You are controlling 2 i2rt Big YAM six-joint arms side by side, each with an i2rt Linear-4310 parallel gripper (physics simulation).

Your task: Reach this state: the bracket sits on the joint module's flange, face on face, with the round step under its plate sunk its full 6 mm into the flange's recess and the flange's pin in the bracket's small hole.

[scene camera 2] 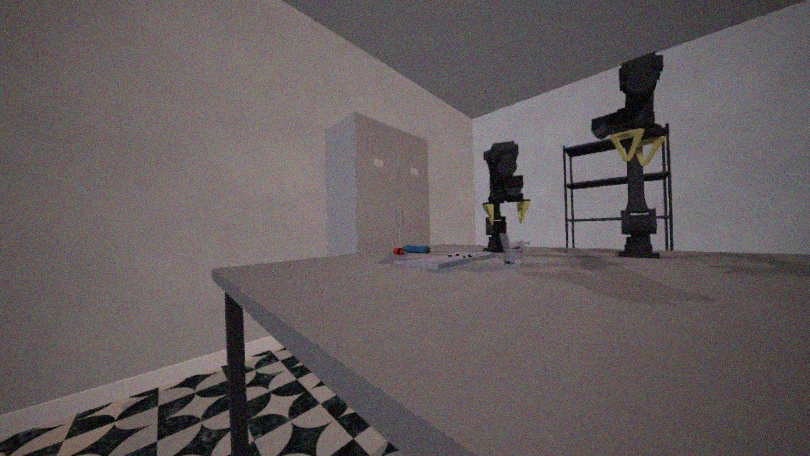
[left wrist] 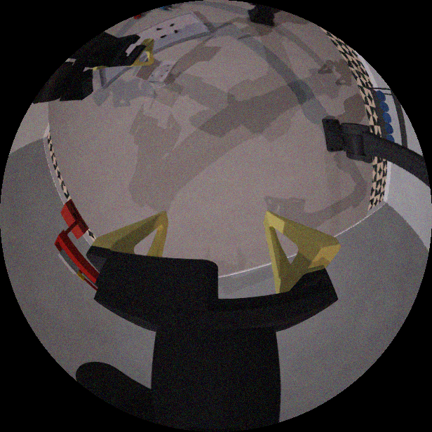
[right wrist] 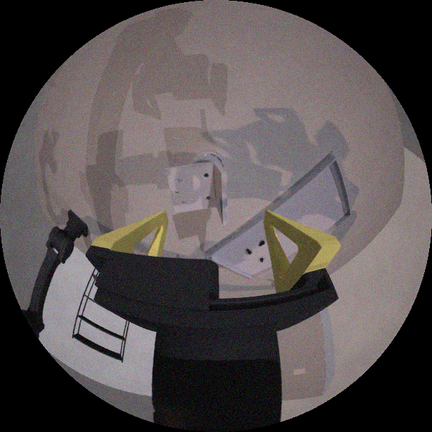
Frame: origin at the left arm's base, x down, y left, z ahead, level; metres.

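Where they show: left gripper, fingertip midpoint: [scene camera 2: 636,163]; right gripper, fingertip midpoint: [scene camera 2: 506,224]; left arm's base, origin of the base link: [scene camera 2: 638,256]; right arm's base, origin of the base link: [scene camera 2: 496,251].
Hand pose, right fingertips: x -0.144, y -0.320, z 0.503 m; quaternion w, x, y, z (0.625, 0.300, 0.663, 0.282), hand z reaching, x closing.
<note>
Things, the pixels of their centre, and the offset from my right fingertips.
- grey bracket, body centre: [scene camera 2: 514,239] dx +0.055, dy +0.015, dz -0.025 m
- joint module, body centre: [scene camera 2: 513,256] dx +0.113, dy +0.014, dz -0.015 m
- pale tray, body centre: [scene camera 2: 448,258] dx +0.136, dy -0.254, dz -0.003 m
- blue cylinder, body centre: [scene camera 2: 420,249] dx +0.124, dy -0.549, dz -0.144 m
- red item, body centre: [scene camera 2: 401,251] dx +0.127, dy -0.576, dz -0.021 m
The grey bracket [scene camera 2: 504,241] [left wrist: 162,73] [right wrist: 185,186] stands over the joint module [scene camera 2: 512,256] [right wrist: 214,157], one plate roughly flat with small holes and one upright. The flat plate looks slightly tilted in the scene view. The module's flange, recess and pin are hidden under the bracket, so I cannot tell whether the step is sunk or the pin is in its hole. My right gripper [scene camera 2: 506,221] [right wrist: 215,215] is open above the bracket, fingers apart and off its upright plate. My left gripper [scene camera 2: 637,162] [left wrist: 215,216] is open and empty, high above the table at the right of the scene view.
A pale tray [scene camera 2: 439,266] [left wrist: 197,22] [right wrist: 300,181] lies close beside the module, with several small dark parts in it. A blue cylinder [scene camera 2: 416,249] and a red item [scene camera 2: 398,250] lie behind the tray. A cabinet [scene camera 2: 376,192] and a shelf rack stand beyond the table.
</note>
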